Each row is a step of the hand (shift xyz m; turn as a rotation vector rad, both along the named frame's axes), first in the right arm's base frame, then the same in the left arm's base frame.
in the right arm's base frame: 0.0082 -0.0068 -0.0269 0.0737 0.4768 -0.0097
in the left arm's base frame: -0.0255 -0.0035 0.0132 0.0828 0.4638 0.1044
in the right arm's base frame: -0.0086 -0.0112 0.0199 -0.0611 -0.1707 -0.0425
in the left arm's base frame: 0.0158 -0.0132 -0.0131 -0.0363 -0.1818 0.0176
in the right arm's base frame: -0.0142 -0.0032 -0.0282 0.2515 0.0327 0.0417
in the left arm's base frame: -0.0099 -0.0096 0.0286 -0.1357 0.1355 -0.1712
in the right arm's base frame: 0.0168 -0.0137 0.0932 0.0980 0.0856 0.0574
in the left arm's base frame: 0.0463 -0.0028 -0.0837 -0.0042 0.1202 -0.0759
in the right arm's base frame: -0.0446 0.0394 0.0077 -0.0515 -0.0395 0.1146
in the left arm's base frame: 0.0474 0.0175 0.0324 0.0999 -0.0540 -0.0667
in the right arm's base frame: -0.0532 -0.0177 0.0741 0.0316 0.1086 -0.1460
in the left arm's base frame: 0.0806 -0.0361 -0.0289 -0.0868 0.1077 0.1224
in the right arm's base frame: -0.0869 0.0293 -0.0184 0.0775 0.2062 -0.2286
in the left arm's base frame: 0.0562 -0.0100 0.0741 -0.1446 0.2131 0.1857
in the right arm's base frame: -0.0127 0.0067 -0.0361 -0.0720 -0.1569 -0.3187
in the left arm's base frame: -0.0133 -0.0002 0.0365 -0.2081 -0.1817 0.2346
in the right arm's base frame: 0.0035 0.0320 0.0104 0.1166 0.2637 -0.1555
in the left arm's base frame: 0.0139 0.0308 -0.0004 -0.1060 0.2837 0.1248
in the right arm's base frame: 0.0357 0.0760 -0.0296 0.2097 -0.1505 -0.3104
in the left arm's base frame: -0.0219 0.0831 0.0233 -0.3945 -0.0586 0.0626
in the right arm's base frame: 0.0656 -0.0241 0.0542 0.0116 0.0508 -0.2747
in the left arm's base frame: -0.0162 0.0069 -0.0867 -0.1754 0.0431 0.2134
